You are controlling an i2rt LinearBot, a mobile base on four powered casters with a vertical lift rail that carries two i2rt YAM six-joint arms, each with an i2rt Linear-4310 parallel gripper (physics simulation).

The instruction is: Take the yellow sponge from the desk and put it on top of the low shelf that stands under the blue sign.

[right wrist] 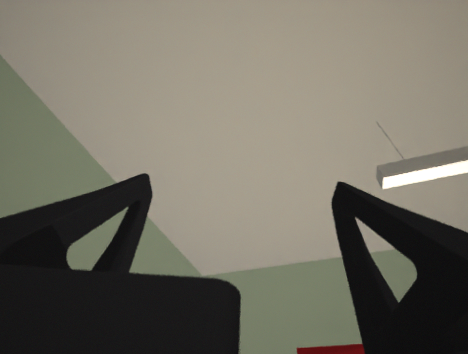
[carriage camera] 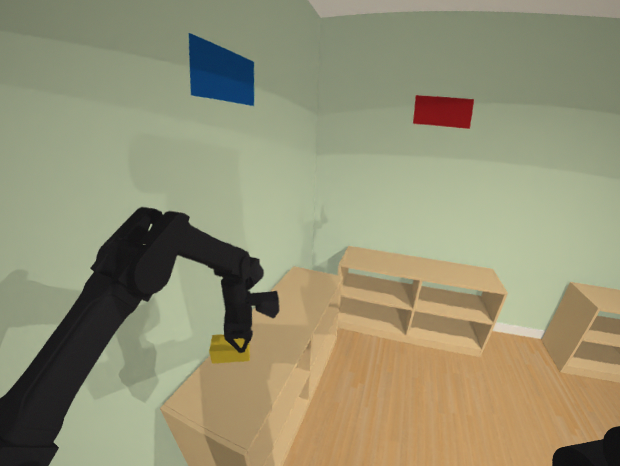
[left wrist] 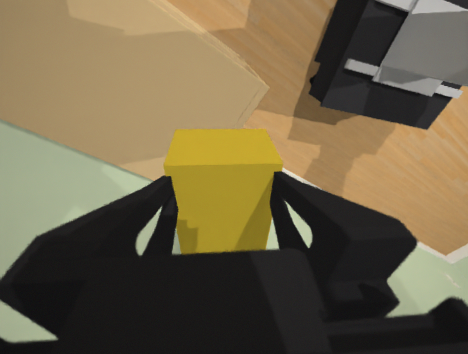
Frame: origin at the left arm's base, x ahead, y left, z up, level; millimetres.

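Seen in the pictures: left gripper, fingertip midpoint: point(carriage camera: 241, 344) point(left wrist: 223, 177); right gripper, fingertip midpoint: point(right wrist: 241, 188).
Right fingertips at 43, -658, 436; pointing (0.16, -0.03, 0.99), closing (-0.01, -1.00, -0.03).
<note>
Offsets run from my right fingertips to a thing's middle, as dx, dy, dz. Level surfaces: height alone.
The yellow sponge {+397, +529, -554} point(carriage camera: 219, 352) point(left wrist: 222, 210) is held in the air between the fingers of my left gripper point(carriage camera: 241, 346) point(left wrist: 223, 177), which is shut on it. The low shelf {dz -917} point(carriage camera: 300, 300) point(left wrist: 125, 75) stands against the left wall under the blue sign {+988, +666, +223} point(carriage camera: 222, 75). In the carriage view the sponge overlaps the wall-side edge of its top; in the left wrist view it covers part of the shelf's near end. The height of the sponge over the top is hard to tell. My right gripper point(right wrist: 241, 188) is open and empty, pointing up at the ceiling.
A second low shelf point(carriage camera: 421, 268) stands in the corner under the red sign {+1757, -622, +223} point(carriage camera: 443, 111) point(right wrist: 330, 349). A third shelf point(carriage camera: 571, 325) is at the right. My base point(left wrist: 400, 55) is near the shelf's end. A ceiling lamp point(right wrist: 425, 175) hangs at the right.
</note>
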